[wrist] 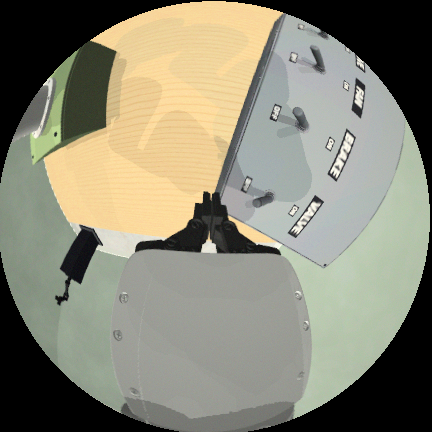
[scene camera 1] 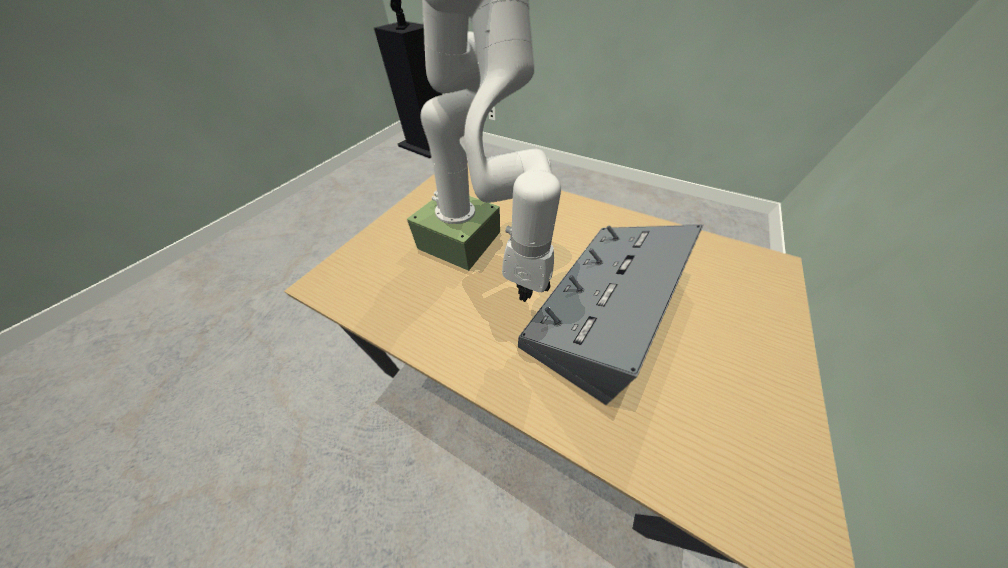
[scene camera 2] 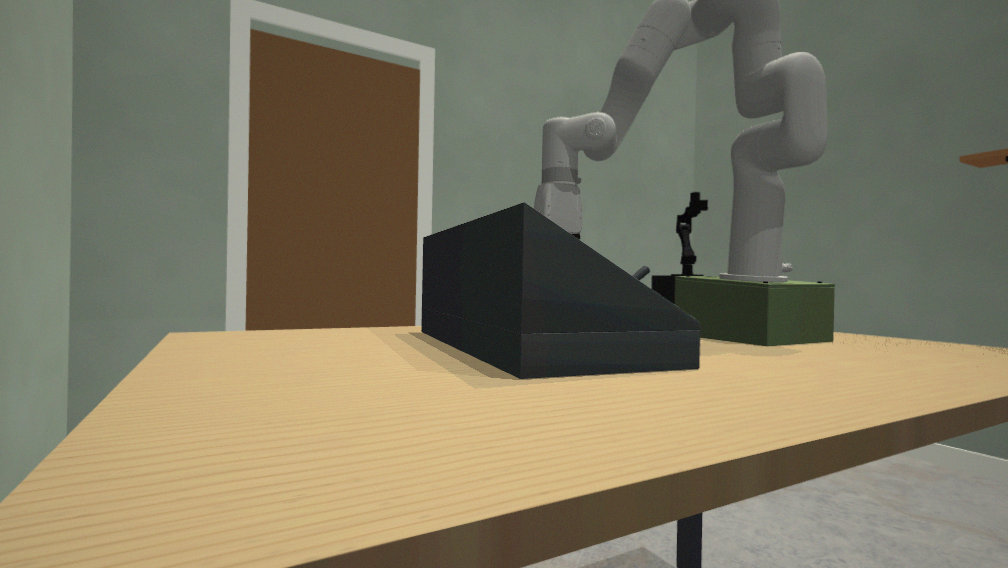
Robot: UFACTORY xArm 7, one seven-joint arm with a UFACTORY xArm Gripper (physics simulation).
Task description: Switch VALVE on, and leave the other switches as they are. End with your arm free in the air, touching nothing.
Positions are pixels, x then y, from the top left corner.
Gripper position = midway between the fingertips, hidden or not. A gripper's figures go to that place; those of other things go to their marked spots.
Labels:
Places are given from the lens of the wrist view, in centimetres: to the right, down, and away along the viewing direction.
gripper (wrist: 209, 203): 0, -2, 13
sloped switch panel (wrist: 327, 181): 16, -5, 12

